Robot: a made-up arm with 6 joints. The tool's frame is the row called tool.
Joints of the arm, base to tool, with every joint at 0 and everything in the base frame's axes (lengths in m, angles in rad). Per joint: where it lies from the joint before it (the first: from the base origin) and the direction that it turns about. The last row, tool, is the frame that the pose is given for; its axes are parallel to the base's.
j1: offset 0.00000 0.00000 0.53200 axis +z
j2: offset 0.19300 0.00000 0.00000 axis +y
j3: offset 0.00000 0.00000 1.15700 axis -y
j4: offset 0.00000 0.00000 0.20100 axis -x
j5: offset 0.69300 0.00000 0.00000 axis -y
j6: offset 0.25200 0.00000 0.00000 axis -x
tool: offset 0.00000 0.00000 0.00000
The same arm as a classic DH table. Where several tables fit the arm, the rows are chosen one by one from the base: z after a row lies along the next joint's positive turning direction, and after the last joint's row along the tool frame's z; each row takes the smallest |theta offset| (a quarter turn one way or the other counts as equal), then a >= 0, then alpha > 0; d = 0 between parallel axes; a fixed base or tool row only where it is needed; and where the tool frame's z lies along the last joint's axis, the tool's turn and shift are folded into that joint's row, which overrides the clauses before.
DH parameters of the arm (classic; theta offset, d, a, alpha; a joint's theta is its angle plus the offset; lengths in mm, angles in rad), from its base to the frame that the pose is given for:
j1: 0 532 193 -1.5708
j2: -1.5708 0 1157 3.1416
j3: 0 0 201 -1.5708
j4: 0 -693 0 1.5708
j5: 0 0 0 -1.5708
j6: 1.5708 -252 0 1.5708
tool (fixed): -1.5708 0 0 0

